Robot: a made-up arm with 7 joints. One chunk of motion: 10 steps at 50 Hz.
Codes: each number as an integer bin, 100 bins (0 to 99) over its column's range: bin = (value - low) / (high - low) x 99, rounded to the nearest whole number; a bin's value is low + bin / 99 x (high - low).
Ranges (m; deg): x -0.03..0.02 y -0.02..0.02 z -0.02..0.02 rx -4..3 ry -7..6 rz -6..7
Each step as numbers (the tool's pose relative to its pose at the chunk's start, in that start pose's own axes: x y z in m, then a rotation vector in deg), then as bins.
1 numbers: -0.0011 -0.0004 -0.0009 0.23 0.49 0.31
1 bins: 57 49 47 60 57 48
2 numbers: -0.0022 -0.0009 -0.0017 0.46 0.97 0.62
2 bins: 55 47 45 63 61 50
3 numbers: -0.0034 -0.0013 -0.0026 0.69 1.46 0.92
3 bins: 53 46 43 66 64 53
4 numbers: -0.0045 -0.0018 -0.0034 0.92 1.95 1.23
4 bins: 50 45 41 70 68 55
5 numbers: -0.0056 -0.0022 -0.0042 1.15 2.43 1.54
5 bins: 48 44 39 73 72 57
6 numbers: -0.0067 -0.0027 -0.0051 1.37 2.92 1.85
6 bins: 46 43 37 76 76 60
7 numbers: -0.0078 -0.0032 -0.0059 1.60 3.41 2.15
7 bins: 44 42 35 79 79 62
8 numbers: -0.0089 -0.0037 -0.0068 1.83 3.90 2.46
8 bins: 42 40 33 82 83 64
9 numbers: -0.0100 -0.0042 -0.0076 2.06 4.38 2.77
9 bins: 40 39 31 86 87 67
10 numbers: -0.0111 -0.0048 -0.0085 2.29 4.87 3.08
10 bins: 37 38 28 89 90 69
